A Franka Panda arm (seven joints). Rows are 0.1 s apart.
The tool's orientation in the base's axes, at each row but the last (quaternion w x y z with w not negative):
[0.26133 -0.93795 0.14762 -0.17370]
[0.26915 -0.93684 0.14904 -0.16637]
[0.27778 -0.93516 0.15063 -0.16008]
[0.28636 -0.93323 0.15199 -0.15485]
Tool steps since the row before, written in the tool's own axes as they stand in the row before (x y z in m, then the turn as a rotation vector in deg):
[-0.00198 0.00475 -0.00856 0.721 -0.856 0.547]
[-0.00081 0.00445 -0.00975 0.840 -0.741 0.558]
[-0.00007 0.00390 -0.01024 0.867 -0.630 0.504]
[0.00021 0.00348 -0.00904 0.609 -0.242 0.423]
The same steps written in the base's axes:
[-0.00611 -0.00692 0.00381 1.026 0.677 0.204]
[-0.00539 -0.00774 0.00515 1.115 0.545 0.159]
[-0.00474 -0.00792 0.00591 1.098 0.420 0.144]
[-0.00389 -0.00723 0.00514 0.758 0.171 -0.070]

